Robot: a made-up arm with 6 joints.
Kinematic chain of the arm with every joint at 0, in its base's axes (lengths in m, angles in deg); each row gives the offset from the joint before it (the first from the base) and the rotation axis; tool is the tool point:
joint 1: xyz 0 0 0.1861 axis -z
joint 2: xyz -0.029 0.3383 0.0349 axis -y
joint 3: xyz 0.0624 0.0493 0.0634 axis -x
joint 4: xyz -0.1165 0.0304 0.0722 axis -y
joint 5: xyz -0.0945 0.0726 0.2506 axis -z
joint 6: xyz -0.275 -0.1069 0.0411 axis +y
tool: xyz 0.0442 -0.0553 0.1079
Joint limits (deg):
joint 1: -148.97..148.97
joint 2: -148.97..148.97
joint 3: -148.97..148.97
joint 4: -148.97..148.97
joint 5: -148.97..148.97
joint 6: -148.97..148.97
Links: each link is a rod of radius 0.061 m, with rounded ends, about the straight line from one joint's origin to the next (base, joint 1, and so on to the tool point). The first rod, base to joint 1, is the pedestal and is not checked.
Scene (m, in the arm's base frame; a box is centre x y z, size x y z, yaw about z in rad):
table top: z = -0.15
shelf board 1: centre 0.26 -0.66 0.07 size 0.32 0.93 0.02 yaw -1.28
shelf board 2: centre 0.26 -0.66 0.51 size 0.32 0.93 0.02 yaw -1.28
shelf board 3: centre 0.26 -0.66 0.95 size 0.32 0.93 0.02 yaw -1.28
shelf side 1: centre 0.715 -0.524 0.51 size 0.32 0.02 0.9 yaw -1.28
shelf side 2: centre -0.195 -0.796 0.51 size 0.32 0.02 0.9 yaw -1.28
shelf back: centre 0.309 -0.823 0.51 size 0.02 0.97 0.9 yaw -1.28
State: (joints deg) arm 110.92 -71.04 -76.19 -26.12 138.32 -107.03
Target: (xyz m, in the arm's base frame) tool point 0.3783 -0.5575 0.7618
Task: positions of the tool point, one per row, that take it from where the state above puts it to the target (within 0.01 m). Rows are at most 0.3 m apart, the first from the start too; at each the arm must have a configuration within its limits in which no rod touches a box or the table.
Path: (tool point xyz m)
1: -0.2619 -0.4789 0.2853
2: -0.3847 -0.2566 0.3210
3: -0.3858 -0.0437 0.3766
4: -0.3932 -0.2431 0.4444
5: -0.3003 -0.4302 0.5332
6: -0.1191 -0.5625 0.6267
7: 0.1205 -0.6089 0.7079
8: 0.3783 -0.5576 0.7618

